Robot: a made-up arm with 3 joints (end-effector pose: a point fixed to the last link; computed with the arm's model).
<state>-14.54 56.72 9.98</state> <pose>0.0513 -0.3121 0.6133 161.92 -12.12 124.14</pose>
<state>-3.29 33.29 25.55</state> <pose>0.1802 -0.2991 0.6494 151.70 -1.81 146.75</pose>
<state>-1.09 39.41 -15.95</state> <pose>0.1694 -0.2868 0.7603 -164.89 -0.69 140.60</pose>
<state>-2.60 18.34 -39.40</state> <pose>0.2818 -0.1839 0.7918 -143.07 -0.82 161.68</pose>
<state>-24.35 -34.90 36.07</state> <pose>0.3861 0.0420 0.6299 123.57 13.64 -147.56</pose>
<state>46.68 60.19 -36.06</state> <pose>0.0925 -0.1125 1.0216 -116.14 39.14 129.87</pose>
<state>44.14 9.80 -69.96</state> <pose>0.3199 0.0427 0.8741 -66.32 6.81 172.93</pose>
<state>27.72 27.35 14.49</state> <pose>0.2127 -0.2497 0.8585 -169.47 12.34 155.40</pose>
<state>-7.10 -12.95 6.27</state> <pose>0.3626 -0.1079 0.6976 166.81 1.59 -167.15</pose>
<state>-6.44 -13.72 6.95</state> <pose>0.3642 -0.1042 0.6983 166.79 1.52 -166.36</pose>
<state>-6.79 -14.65 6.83</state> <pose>0.3659 -0.0991 0.6982 166.60 1.71 -165.45</pose>
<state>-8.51 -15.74 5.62</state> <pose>0.3676 -0.0923 0.6974 166.18 2.30 -164.42</pose>
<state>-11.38 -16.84 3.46</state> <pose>0.3689 -0.0849 0.6965 165.64 3.28 -163.47</pose>
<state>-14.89 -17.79 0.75</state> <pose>0.3696 -0.0781 0.6959 165.04 4.50 -162.77</pose>
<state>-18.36 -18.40 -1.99</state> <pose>0.3695 -0.0732 0.6956 164.51 5.71 -162.48</pose>
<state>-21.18 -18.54 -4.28</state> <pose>0.3688 -0.0712 0.6952 164.11 6.60 -162.63</pose>
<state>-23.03 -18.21 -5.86</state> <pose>0.3677 -0.0720 0.6943 163.87 7.02 -163.16</pose>
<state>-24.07 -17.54 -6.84</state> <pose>0.3664 -0.0748 0.6929 163.77 7.06 -163.90</pose>
